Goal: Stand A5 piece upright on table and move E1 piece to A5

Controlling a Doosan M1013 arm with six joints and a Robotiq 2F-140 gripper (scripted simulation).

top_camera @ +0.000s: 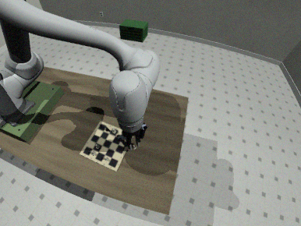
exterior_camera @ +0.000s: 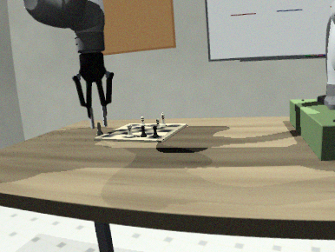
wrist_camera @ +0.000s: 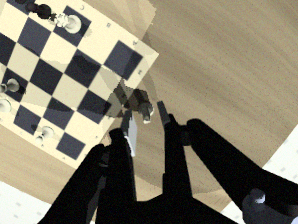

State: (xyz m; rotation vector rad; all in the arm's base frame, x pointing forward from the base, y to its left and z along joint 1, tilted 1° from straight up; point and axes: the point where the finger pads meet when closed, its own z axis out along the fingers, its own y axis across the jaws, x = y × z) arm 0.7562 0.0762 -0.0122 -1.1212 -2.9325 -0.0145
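Now: the small chessboard 14 cm behind my hand, 3 cm to the right of it and 5 cm below it.
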